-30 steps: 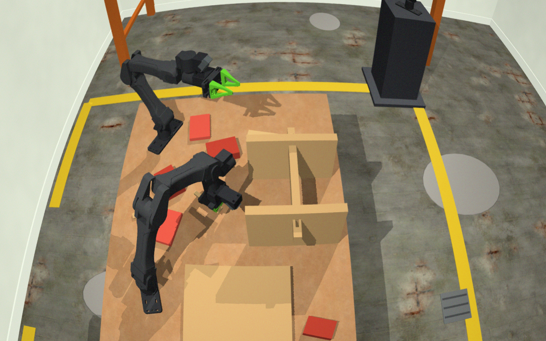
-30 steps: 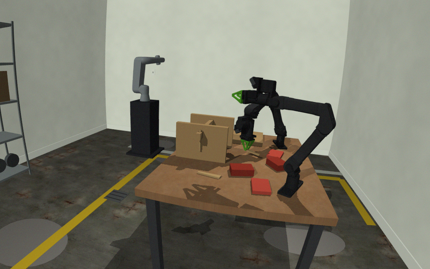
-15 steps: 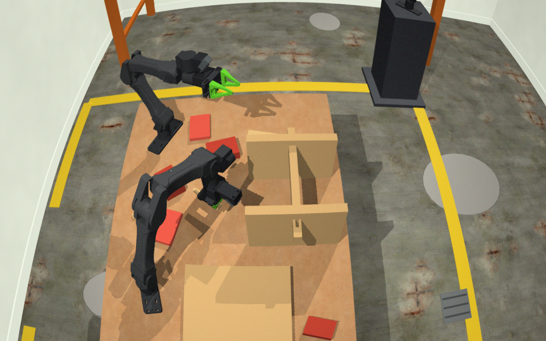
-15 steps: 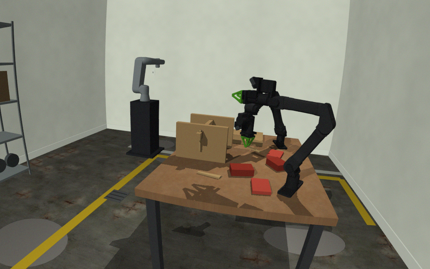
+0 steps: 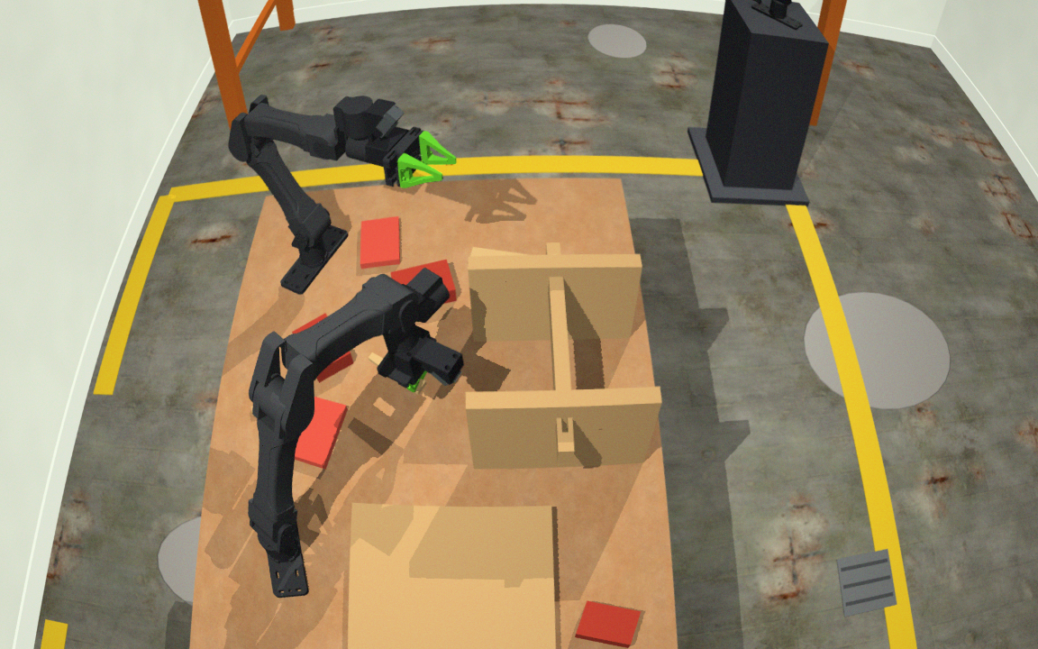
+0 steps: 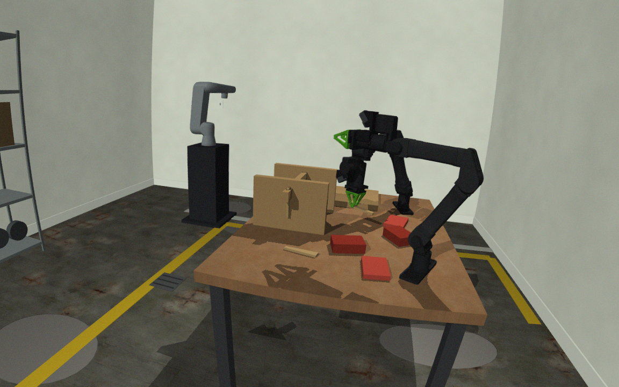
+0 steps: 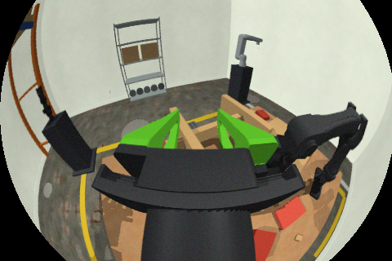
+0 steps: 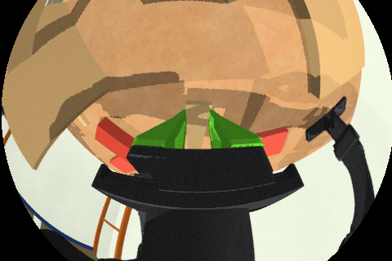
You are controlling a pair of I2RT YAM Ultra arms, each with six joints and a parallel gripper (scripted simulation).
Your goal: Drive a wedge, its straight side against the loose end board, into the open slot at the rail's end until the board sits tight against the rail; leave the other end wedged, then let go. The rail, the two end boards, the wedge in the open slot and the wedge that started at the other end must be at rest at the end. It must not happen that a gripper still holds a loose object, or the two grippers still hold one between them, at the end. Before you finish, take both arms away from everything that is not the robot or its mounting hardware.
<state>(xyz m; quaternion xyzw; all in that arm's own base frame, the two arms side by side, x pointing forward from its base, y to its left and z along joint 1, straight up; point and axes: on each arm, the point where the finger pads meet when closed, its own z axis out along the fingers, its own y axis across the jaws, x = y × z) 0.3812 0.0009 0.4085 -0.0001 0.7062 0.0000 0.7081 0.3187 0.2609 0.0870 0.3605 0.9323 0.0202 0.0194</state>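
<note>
The rail is 26 cm ahead of my right hand, 7 cm above it and 2 cm to the left of it. From my right hand the other things lie so: flat board: 38 cm to the right, 7 cm below, 5 cm ahead.
</note>
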